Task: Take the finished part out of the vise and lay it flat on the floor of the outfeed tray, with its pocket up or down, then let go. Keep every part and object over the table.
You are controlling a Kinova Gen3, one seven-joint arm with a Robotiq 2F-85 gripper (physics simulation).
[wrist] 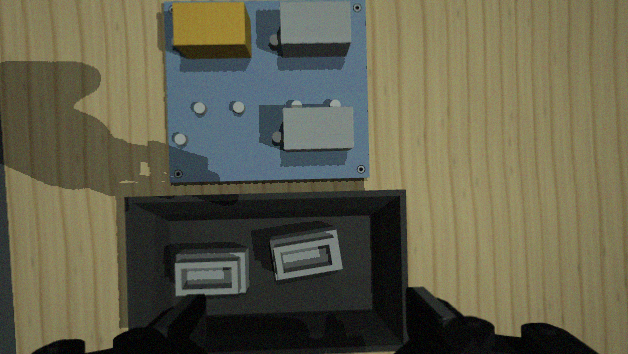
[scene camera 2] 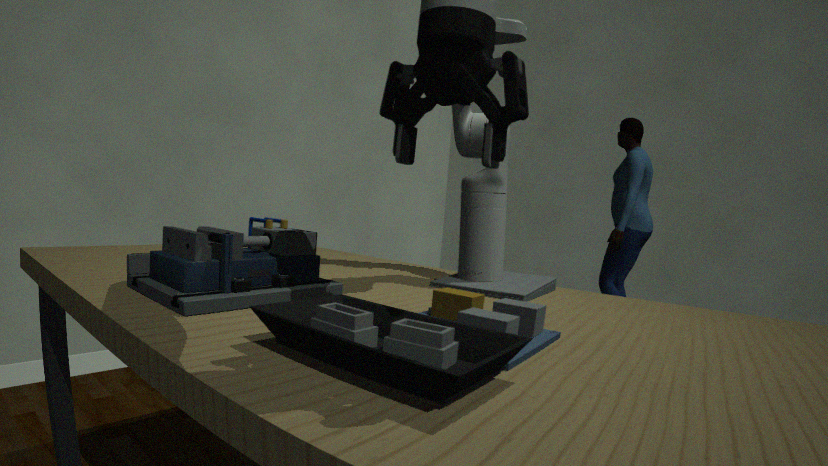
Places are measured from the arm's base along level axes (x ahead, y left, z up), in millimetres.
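Pixels of known places: gripper, between the fingertips: (wrist: 306, 313) (scene camera 2: 445, 165); arm's base, origin of its link: (scene camera 2: 480, 277).
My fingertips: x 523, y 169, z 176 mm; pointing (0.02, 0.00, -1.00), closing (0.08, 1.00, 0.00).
Note:
For each thing: its top centre in the pictures, then the offset to it from my fingertips.
- vise, centre of its top: (scene camera 2: 237, 227) dx -68, dy -374, dz -95 mm
- blue plate, centre of its top: (wrist: 268, 90) (scene camera 2: 467, 330) dx -141, dy -22, dz -186 mm
- yellow block, centre of its top: (wrist: 208, 23) (scene camera 2: 459, 292) dx -194, dy -63, dz -150 mm
Two grey stepped parts lie flat in the black outfeed tray (scene camera 2: 359, 370) (wrist: 390, 250), pockets up and apart from each other. One part (scene camera 2: 421, 341) (wrist: 306, 256) is on the right in both views, turned slightly against the tray walls in the wrist view. The other part (scene camera 2: 344, 324) (wrist: 206, 276) is on the left. My gripper (scene camera 2: 449, 156) (wrist: 306, 313) is wide open and empty, high above the tray. The vise (scene camera 2: 214, 272) stands at the left in the scene view; no part shows above its jaws, and the bottom of the jaw gap is hidden.
Behind the tray, a blue plate (scene camera 2: 535, 347) (wrist: 225, 90) carries a yellow block (scene camera 2: 457, 303) (wrist: 210, 25), two grey blocks (wrist: 315, 22) (wrist: 318, 127) and short pins. The robot's base plate (scene camera 2: 521, 284) is farther back. A person (scene camera 2: 634, 185) stands beyond the table.

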